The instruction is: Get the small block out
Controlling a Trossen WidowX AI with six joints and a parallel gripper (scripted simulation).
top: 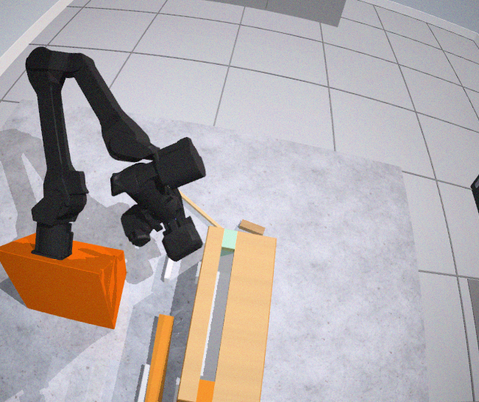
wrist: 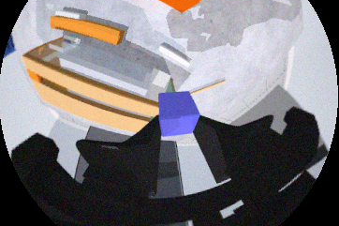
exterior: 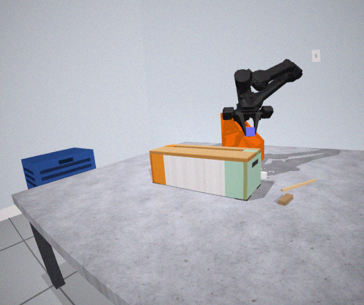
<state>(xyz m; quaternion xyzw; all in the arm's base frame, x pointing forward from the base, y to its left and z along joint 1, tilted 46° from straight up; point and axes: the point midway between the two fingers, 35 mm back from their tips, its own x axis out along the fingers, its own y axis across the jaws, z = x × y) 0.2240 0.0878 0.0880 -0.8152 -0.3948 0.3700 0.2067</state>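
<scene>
The blue block lies 1 cm to the right of my gripper tip, 1 cm behind it and 1 cm above it. Also, from my gripper tip: tan box 14 cm to the right, 11 cm below, 7 cm ahead; then thin wooden stick 18 cm to the left, 17 cm below, 1 cm ahead.
</scene>
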